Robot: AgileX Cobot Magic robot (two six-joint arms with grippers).
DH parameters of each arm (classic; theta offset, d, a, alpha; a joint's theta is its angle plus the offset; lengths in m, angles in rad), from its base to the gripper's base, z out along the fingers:
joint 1: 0 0.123 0 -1.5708
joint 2: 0.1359 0 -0.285 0
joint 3: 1.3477 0 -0.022 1.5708
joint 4: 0 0.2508 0 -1.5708
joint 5: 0 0 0.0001 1.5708
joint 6: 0 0.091 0 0
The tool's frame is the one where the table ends.
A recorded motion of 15 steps. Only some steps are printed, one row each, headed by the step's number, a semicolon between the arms.
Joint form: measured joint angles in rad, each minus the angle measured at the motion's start. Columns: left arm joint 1, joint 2, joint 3, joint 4, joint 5, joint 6; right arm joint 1, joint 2, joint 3, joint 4, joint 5, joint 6.
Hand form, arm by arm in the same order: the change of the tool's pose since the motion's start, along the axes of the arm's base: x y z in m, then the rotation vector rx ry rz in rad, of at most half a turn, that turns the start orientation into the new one. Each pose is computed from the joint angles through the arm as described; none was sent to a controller.
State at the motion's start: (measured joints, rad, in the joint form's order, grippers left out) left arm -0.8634 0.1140 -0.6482 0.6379 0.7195 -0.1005; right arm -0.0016 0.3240 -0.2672 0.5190 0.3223 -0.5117
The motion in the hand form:
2: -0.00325 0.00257 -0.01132 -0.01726 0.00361 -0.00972; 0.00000 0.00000 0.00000 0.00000 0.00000 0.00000
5: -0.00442 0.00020 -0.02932 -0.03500 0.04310 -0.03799; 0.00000 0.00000 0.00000 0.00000 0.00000 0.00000
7: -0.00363 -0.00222 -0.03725 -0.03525 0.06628 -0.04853; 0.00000 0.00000 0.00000 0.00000 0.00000 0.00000
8: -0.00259 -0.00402 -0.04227 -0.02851 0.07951 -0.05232; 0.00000 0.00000 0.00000 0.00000 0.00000 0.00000
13: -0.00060 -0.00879 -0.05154 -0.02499 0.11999 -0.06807; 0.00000 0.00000 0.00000 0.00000 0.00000 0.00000
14: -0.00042 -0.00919 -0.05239 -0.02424 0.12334 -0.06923; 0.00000 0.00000 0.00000 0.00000 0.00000 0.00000
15: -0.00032 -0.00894 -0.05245 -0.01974 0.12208 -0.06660; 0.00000 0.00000 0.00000 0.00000 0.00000 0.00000
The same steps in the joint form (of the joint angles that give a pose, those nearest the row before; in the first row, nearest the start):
2: 0.0000 -0.0478 0.0397 -0.0149 -0.0019 -0.0027; 0.0000 0.0000 0.0000 0.0000 0.0000 0.0000
5: 0.0000 -0.0934 0.0999 -0.0629 -0.0034 -0.0058; 0.0000 0.0000 0.0000 0.0000 0.0000 0.0000
7: 0.0000 -0.1044 0.1264 -0.0821 -0.0035 -0.0077; 0.0000 0.0000 0.0000 0.0000 0.0000 0.0000
8: 0.0000 -0.1082 0.1435 -0.0896 -0.0034 -0.0068; 0.0000 0.0000 0.0000 0.0000 0.0000 0.0000
13: 0.0000 -0.1081 0.1734 -0.1204 -0.0035 -0.0090; 0.0000 0.0000 0.0000 0.0000 0.0000 0.0000
14: 0.0000 -0.1082 0.1761 -0.1227 -0.0034 -0.0090; 0.0000 0.0000 0.0000 0.0000 0.0000 0.0000
15: 0.0000 -0.1082 0.1759 -0.1197 -0.0010 -0.0067; 0.0000 0.0000 0.0000 0.0000 0.0000 0.0000

